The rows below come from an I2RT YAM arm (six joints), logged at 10 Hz.
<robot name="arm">
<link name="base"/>
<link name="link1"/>
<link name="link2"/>
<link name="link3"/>
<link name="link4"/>
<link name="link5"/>
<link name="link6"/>
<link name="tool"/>
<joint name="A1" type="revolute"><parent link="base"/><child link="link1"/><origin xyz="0.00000 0.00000 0.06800" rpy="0.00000 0.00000 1.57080"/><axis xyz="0 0 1"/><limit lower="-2.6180" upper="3.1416"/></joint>
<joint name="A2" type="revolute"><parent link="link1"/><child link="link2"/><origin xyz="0.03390 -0.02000 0.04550" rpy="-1.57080 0.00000 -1.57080"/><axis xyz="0 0 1"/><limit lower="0.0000" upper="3.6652"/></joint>
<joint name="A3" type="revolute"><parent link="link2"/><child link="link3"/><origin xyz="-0.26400 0.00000 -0.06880" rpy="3.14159 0.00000 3.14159"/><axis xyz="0 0 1"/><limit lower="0.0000" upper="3.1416"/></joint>
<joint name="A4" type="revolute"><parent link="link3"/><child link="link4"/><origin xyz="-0.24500 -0.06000 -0.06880" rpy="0.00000 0.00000 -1.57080"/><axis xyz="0 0 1"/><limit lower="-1.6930" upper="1.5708"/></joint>
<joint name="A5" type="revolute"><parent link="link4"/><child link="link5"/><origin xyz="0.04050 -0.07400 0.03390" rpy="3.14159 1.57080 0.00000"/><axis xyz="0 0 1"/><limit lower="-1.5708" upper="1.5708"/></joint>
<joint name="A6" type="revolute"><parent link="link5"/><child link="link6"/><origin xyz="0.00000 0.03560 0.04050" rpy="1.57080 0.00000 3.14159"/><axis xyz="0 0 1"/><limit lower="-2.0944" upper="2.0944"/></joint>
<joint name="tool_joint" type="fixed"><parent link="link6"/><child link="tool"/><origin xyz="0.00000 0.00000 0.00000" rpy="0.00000 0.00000 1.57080"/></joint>
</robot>
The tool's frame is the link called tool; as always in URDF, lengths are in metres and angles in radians.
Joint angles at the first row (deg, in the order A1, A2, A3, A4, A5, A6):
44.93, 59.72, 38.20, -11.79, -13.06, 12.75
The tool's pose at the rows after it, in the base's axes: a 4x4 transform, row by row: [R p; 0 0 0 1], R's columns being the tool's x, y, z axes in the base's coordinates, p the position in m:
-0.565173, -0.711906, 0.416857, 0.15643; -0.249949, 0.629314, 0.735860, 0.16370; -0.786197, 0.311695, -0.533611, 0.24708; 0, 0, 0, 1
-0.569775, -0.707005, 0.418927, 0.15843; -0.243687, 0.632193, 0.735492, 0.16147; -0.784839, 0.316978, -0.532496, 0.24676; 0, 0, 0, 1
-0.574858, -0.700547, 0.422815, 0.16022; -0.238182, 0.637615, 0.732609, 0.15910; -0.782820, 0.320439, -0.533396, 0.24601; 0, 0, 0, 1
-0.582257, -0.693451, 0.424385, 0.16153; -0.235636, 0.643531, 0.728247, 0.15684; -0.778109, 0.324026, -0.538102, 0.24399; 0, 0, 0, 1
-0.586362, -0.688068, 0.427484, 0.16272; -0.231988, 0.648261, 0.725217, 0.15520; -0.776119, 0.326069, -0.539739, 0.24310; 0, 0, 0, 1
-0.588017, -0.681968, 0.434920, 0.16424; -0.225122, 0.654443, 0.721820, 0.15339; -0.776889, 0.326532, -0.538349, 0.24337; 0, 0, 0, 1
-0.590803, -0.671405, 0.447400, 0.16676; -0.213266, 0.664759, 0.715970, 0.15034; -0.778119, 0.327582, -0.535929, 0.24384; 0, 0, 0, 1
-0.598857, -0.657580, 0.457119, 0.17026; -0.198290, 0.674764, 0.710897, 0.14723; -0.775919, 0.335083, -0.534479, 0.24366; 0, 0, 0, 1
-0.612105, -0.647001, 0.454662, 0.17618; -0.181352, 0.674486, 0.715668, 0.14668; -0.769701, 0.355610, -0.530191, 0.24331; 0, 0, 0, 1
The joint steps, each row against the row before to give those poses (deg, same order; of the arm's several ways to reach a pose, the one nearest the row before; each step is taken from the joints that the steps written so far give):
-0.77, -0.32, -0.31, -0.02, -0.68, 0.00
-0.85, -0.03, -0.09, 0.04, -0.61, -0.02
-0.81, -0.04, -0.15, -0.02, -0.39, -0.02
-0.70, 0.00, -0.33, -0.07, -0.33, 0.00
-0.54, 0.00, -0.15, 0.00, -0.20, 0.00
-0.62, -0.07, 0.00, 0.02, -0.06, 0.00
-1.02, -0.10, 0.00, 0.05, -0.11, 0.02
-1.25, 0.17, 0.02, 0.17, -0.44, 0.26
-1.22, 1.20, 0.44, 0.81, -1.33, 0.64

